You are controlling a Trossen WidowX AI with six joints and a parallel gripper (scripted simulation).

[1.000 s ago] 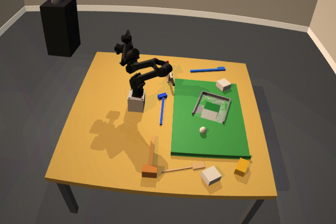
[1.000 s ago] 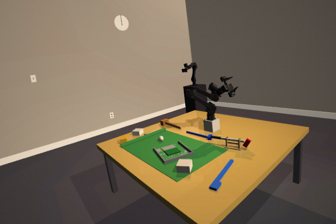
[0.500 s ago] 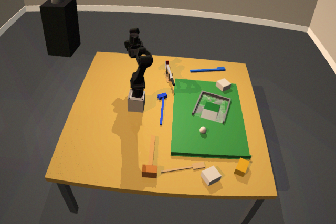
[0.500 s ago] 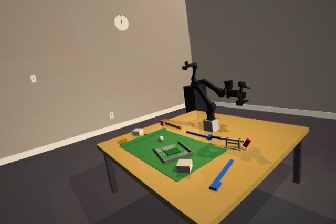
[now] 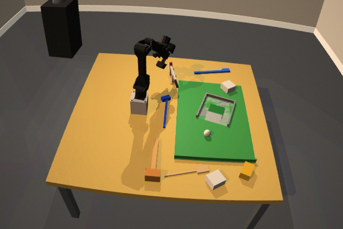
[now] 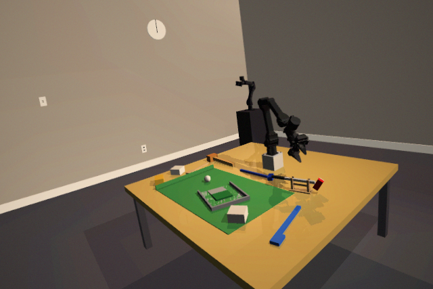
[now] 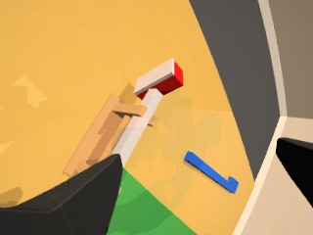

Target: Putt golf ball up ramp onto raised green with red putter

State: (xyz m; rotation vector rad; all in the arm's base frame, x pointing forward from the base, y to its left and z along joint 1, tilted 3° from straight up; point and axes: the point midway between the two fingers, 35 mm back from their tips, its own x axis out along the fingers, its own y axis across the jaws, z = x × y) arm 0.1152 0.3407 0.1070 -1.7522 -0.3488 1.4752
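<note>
The red putter is 40 mm ahead of my gripper tip, 20 mm to the right of it and 120 mm below it. Also, from my gripper tip: rack: 30 mm ahead, 140 mm below; blue putter: 30 mm ahead, 360 mm to the right, 160 mm below; green mat: 350 mm ahead, 350 mm to the right, 170 mm below.
</note>
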